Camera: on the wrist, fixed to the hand. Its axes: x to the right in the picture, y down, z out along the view.
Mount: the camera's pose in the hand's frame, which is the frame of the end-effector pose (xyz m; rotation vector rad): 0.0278 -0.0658 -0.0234 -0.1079 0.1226 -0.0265
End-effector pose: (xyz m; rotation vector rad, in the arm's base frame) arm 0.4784 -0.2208 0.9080 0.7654 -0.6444 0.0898
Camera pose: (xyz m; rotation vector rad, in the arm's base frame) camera 0.5326 -0.2572 0.8707 0.6588 -0.5183 0.0764
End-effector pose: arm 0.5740 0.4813 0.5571 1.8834 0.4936 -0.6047
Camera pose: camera 0.5614 0.5288 0.5002 1.8206 0.6197 -0.4723
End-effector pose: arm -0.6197 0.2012 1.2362 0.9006 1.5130 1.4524
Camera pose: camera -0.6489 0.2125 1.1679 0.7361 1.5134 1.5785
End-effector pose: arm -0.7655 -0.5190 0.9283 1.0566 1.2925 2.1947
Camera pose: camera -0.8044 -0.4814 0.8761 0.8718 1.2155 2.3122
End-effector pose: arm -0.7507 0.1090 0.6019 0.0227 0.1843 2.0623
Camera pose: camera -0.7088 0.1613 0.5678 -0.1719 0.1477 2.0455
